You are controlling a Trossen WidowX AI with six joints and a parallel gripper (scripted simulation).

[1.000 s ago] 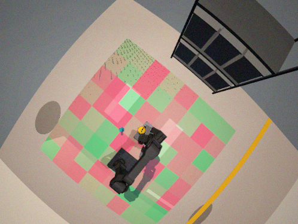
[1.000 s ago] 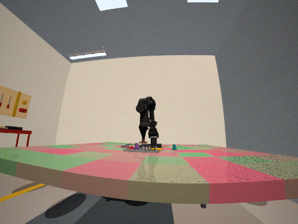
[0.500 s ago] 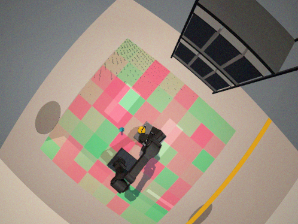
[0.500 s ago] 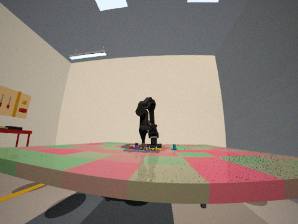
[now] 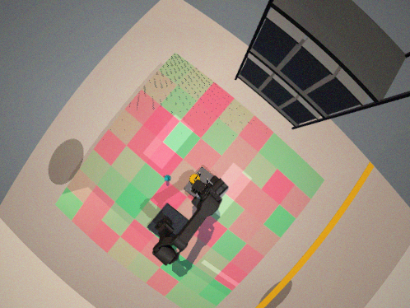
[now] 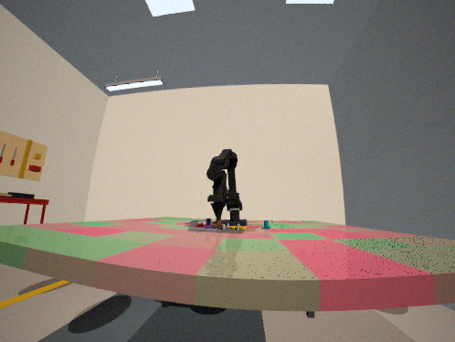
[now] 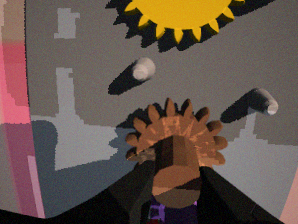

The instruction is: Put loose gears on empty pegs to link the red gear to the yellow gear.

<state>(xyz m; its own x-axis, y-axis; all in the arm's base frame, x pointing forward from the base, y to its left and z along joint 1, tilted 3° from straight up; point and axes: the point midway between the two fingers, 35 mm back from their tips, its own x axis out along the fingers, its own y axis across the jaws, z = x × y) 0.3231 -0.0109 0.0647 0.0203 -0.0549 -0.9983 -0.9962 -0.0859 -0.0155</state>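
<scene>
Right now the purple gear is 4 cm to the right of my gripper tip, 2 cm below it and 1 cm ahead of it. The rest, counted from my gripper tip: yellow gear (9 cm to the left, 3 cm below, 1 cm behind); then red gear (8 cm to the right, 3 cm below); then brown gear (1 cm below).
</scene>
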